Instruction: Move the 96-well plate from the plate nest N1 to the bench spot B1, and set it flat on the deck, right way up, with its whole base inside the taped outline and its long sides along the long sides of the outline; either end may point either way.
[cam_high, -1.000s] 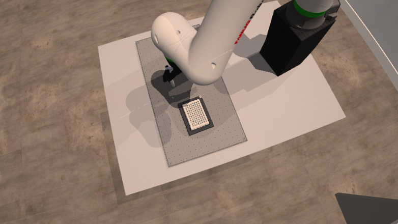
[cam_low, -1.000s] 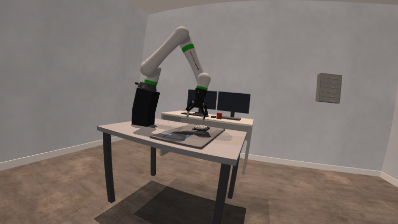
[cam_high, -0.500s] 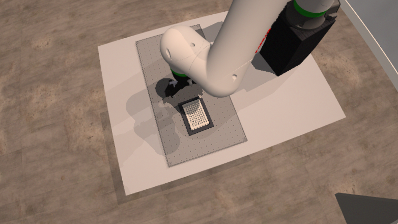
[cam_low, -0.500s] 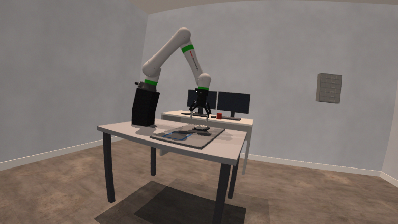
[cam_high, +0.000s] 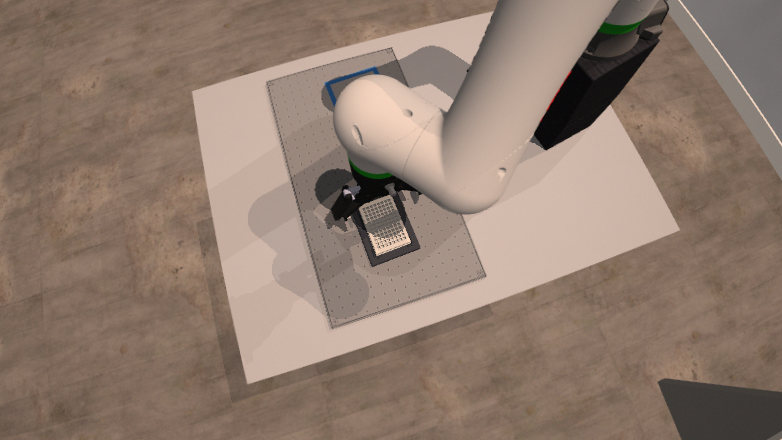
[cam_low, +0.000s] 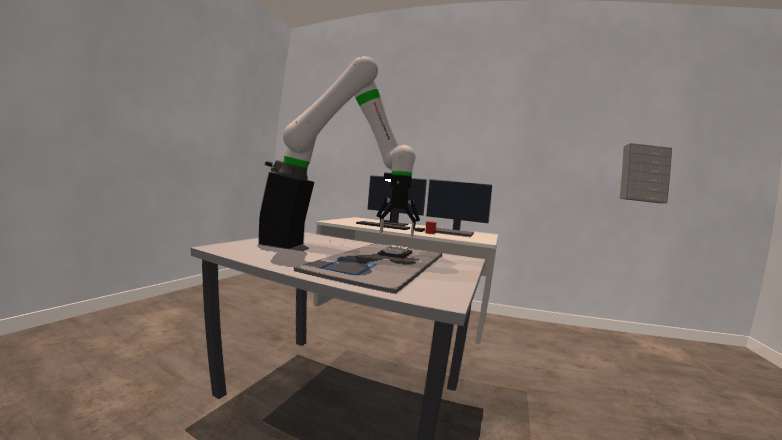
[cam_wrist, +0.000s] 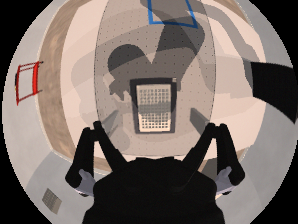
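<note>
Right now the white 96-well plate is 8 cm below my hand and 1 cm to the left of it. From my hand the other things lie so: dark plate nest N1 (10 cm below, 1 cm to the left).
</note>
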